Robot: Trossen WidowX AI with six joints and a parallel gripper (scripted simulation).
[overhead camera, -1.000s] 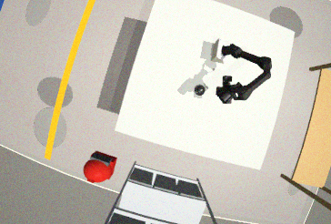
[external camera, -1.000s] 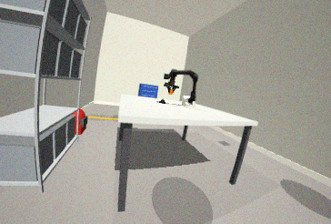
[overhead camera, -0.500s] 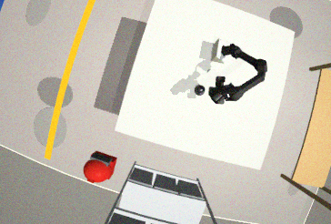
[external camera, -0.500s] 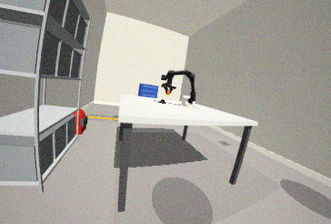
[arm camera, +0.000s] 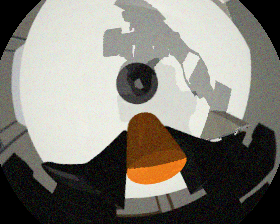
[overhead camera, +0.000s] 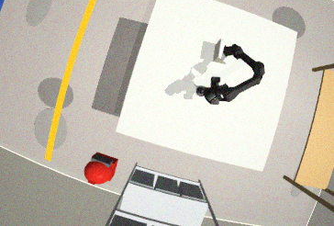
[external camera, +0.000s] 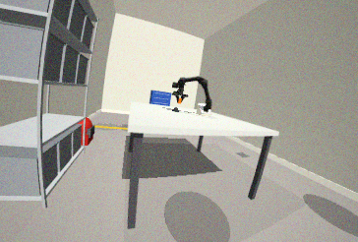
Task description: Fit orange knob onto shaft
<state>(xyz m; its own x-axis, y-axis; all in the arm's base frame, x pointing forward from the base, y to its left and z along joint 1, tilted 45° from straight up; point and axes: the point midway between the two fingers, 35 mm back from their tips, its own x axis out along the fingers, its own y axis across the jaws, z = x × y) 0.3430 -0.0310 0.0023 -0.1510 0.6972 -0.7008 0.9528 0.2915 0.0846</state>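
The dark round pedestal is 1 cm ahead of my gripper tip, 5 cm to the right of it and 8 cm below it. Also, from my gripper tip: orange knob: 4 cm above.
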